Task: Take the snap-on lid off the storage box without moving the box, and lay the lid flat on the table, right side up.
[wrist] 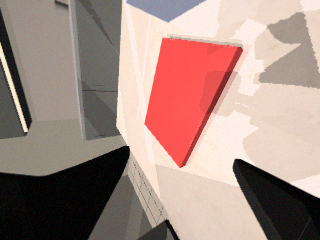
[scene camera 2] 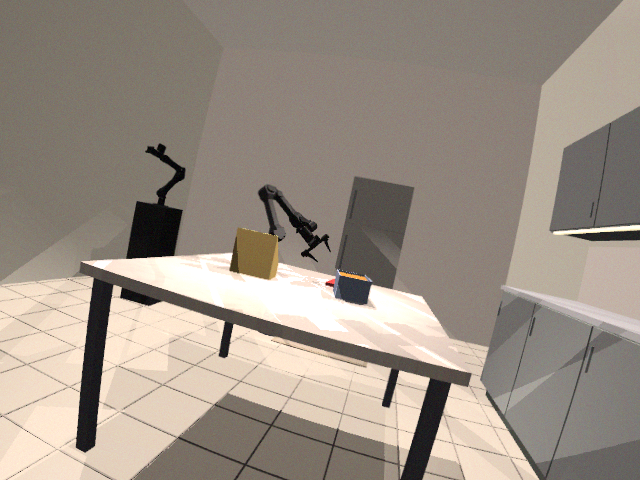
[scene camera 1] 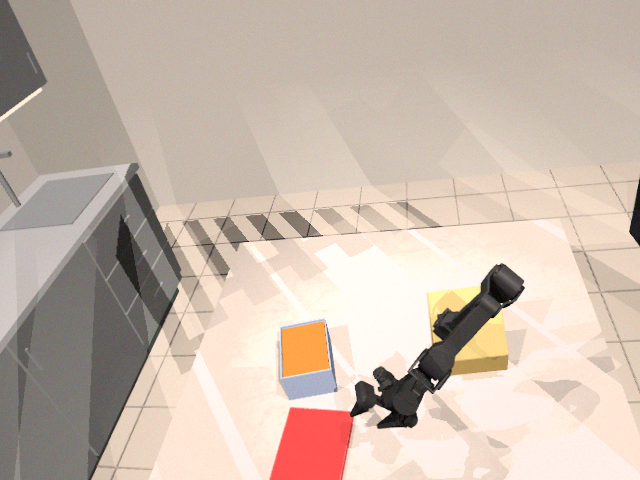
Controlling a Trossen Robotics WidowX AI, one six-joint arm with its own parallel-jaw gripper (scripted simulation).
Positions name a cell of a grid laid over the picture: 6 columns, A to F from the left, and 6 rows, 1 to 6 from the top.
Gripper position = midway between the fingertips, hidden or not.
My gripper (scene camera 1: D6) is open and holds nothing. I also see a red lid (wrist: D2).
My gripper is seen too in the wrist view (wrist: D4).
